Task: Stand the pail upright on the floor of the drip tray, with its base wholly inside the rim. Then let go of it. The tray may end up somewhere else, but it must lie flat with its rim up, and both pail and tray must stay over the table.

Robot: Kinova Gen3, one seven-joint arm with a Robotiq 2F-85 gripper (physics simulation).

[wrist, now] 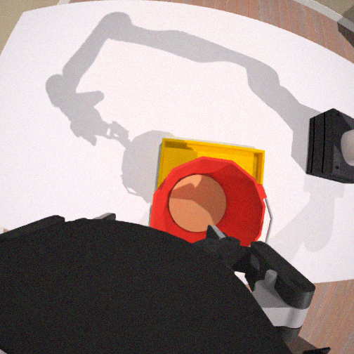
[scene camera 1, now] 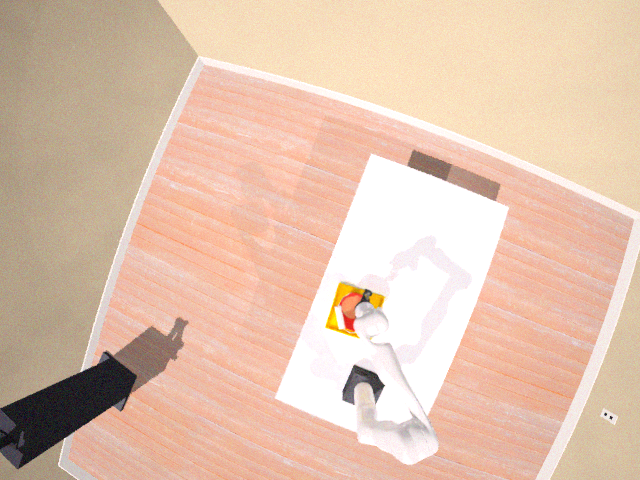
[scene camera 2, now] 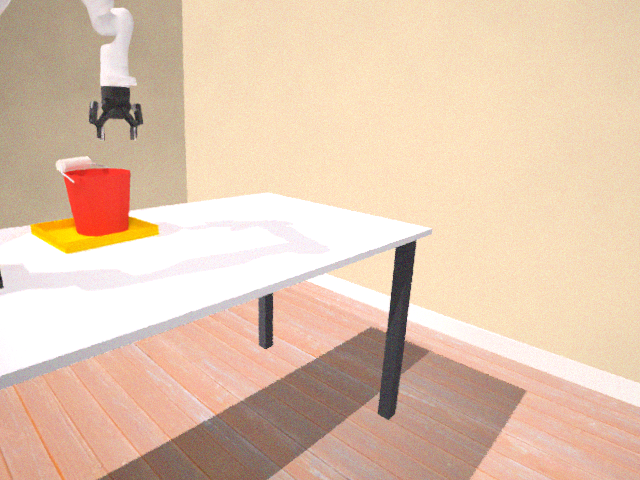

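Labels:
There is a yellow drip tray in the wrist view, and scene camera 1 shows the tray too, as does scene camera 2 (pixel 62 234). On the tray (wrist: pixel 174 152) and (scene camera 1: pixel 377 300) are the same spot.

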